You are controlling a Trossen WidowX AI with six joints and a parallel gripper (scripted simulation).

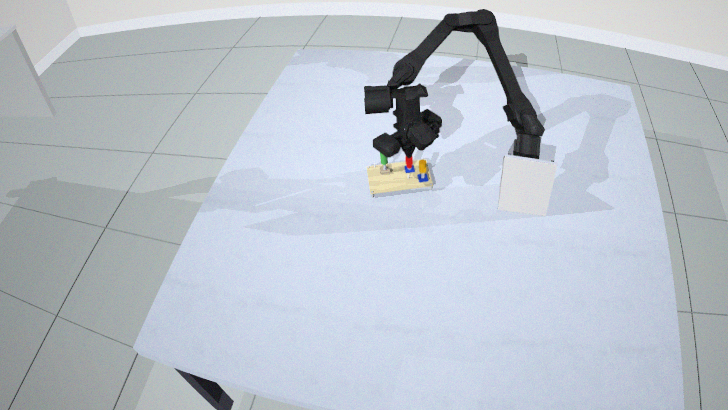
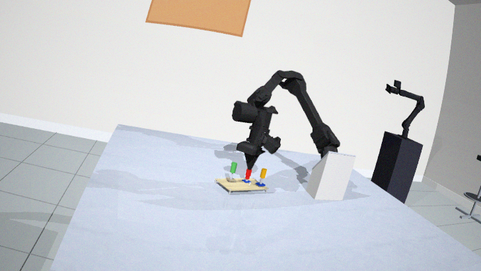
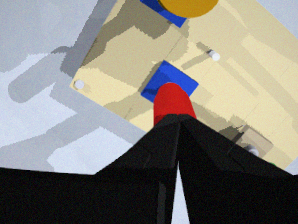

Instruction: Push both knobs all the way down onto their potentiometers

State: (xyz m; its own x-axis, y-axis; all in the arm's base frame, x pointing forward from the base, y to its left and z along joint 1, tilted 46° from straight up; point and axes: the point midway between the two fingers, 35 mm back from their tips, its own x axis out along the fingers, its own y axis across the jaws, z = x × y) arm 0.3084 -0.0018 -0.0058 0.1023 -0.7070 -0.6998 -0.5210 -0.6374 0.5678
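My gripper tip is now 20 mm above the red knob. Round my gripper tip: green knob 60 mm ahead, 20 mm to the left.
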